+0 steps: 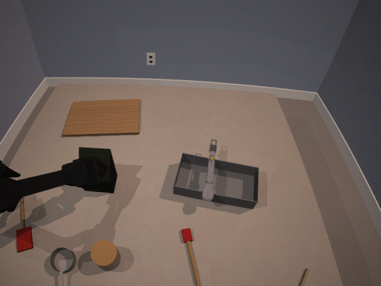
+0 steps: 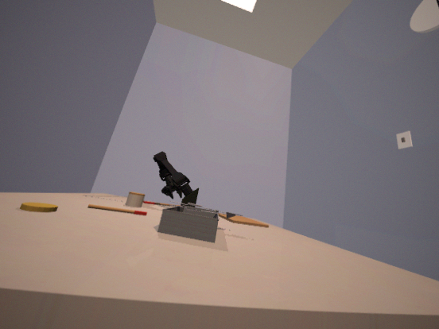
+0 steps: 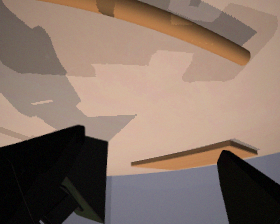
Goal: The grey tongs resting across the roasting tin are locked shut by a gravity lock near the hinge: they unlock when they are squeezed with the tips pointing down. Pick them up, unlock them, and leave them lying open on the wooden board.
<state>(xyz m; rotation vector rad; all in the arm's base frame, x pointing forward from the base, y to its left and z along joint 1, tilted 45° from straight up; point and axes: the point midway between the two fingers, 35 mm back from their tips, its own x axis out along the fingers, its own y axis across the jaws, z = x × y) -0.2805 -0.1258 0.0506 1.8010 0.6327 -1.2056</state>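
Right now my gripper tip is 67 cm short of the yellow lock piece and 25 cm to the right of it. From my gripper tip the other things lie so: grey roasting tin (70 cm ahead, 17 cm to the left, 4 cm below); wooden board (15 cm ahead, 46 cm to the left, 6 cm below).
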